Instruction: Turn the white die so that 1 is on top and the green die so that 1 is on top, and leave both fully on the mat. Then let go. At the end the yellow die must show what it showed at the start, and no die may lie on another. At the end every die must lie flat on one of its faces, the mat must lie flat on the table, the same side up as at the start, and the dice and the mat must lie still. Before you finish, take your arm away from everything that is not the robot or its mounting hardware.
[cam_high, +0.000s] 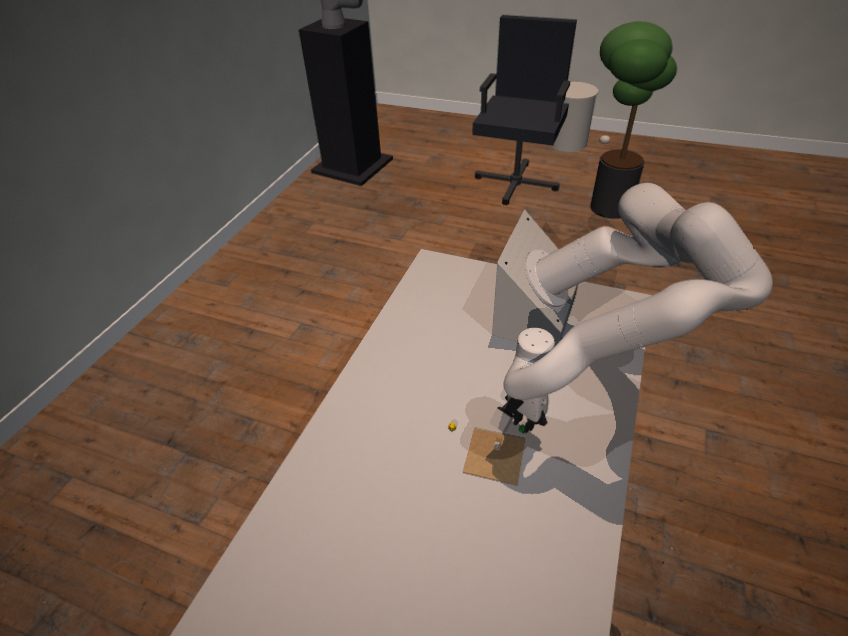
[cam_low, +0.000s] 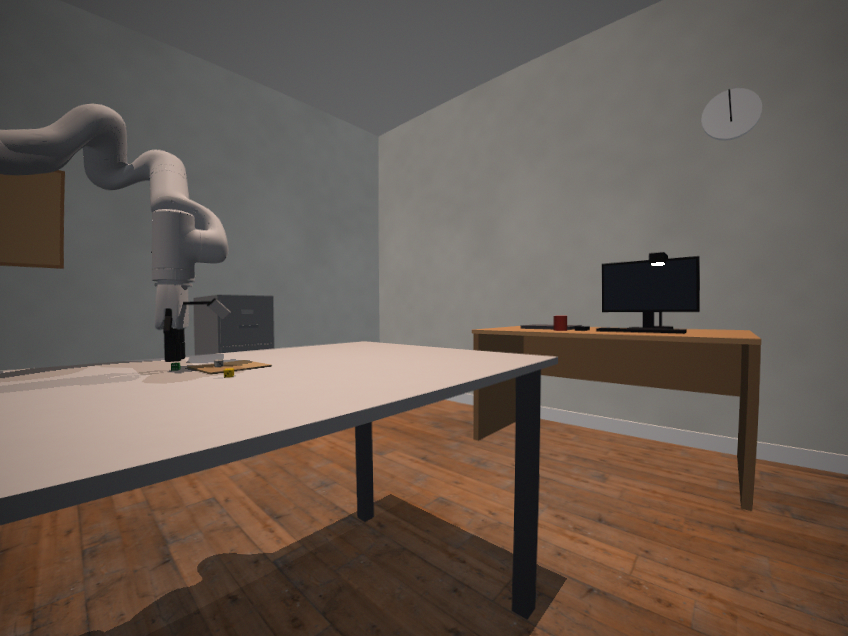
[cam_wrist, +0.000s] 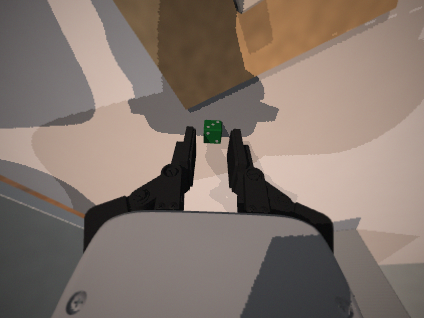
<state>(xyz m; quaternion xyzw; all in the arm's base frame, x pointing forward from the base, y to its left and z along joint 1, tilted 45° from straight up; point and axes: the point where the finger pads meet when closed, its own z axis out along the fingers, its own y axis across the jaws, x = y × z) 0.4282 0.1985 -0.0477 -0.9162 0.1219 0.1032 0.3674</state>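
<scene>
My gripper is now 3 cm above the green die. The rest, counted from my hand: mat 11 cm ahead, 4 cm to the right, 4 cm below; white die 8 cm ahead, 4 cm to the right, 3 cm below; yellow die 8 cm ahead, 17 cm to the right, 3 cm below.
</scene>
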